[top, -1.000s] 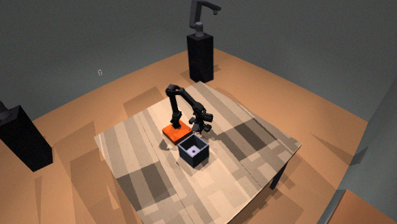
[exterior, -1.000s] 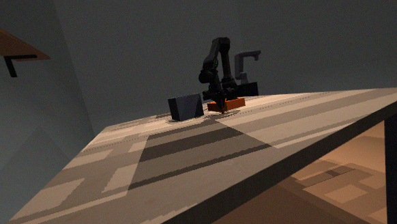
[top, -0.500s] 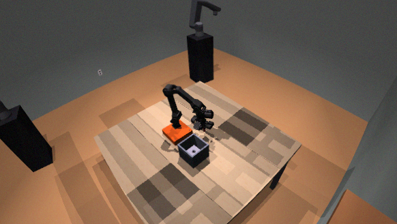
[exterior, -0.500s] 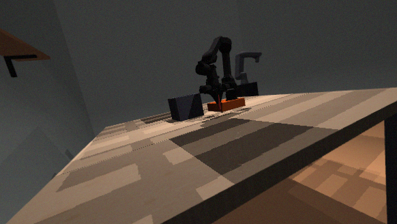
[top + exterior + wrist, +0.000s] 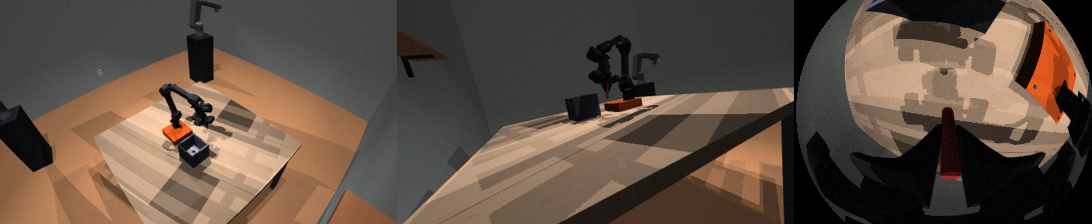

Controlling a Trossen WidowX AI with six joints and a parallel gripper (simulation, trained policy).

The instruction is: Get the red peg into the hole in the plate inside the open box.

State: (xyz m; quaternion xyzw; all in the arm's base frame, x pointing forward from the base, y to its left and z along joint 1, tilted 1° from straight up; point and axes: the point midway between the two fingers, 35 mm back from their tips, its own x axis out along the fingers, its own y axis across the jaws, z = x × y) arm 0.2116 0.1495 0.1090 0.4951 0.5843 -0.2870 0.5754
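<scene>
My gripper tip is 19 cm to the left of the grey plate, 10 cm short of it and 9 cm above it. From my gripper tip the other things lie so: red peg (1 cm above).
</scene>
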